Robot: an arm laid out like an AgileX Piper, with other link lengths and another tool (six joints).
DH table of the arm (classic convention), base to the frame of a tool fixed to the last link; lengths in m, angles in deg. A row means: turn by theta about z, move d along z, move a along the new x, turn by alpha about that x. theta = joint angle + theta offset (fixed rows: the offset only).
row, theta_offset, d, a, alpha
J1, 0, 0.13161, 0, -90
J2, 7.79, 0, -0.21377, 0
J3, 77.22, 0, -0.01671, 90
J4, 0, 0.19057, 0, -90
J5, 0, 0, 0, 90
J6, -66, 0.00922, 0.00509, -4.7
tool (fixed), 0, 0.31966, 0, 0
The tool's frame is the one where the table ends.
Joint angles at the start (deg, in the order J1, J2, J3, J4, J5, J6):
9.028, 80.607, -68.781, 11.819, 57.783, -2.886
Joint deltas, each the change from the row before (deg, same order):
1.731, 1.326, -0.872, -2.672, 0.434, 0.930
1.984, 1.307, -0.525, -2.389, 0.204, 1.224
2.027, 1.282, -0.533, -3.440, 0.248, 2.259
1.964, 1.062, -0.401, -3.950, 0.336, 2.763
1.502, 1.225, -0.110, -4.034, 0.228, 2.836
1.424, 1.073, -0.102, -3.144, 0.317, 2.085
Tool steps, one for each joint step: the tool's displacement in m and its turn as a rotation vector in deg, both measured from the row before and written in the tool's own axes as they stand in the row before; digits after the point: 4 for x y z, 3 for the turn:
0.0057, 0.0014, 0.0038, -0.523, 2.076, -1.797
0.0036, 0.0030, 0.0049, -0.656, 1.811, -1.592
0.0075, 0.0005, 0.0044, -0.165, 2.570, -1.133
0.0095, -0.0012, 0.0033, 0.271, 2.915, -0.853
0.0123, -0.0020, 0.0044, 0.332, 3.196, -0.421
0.0085, -0.0009, 0.0037, 0.204, 2.516, -0.738

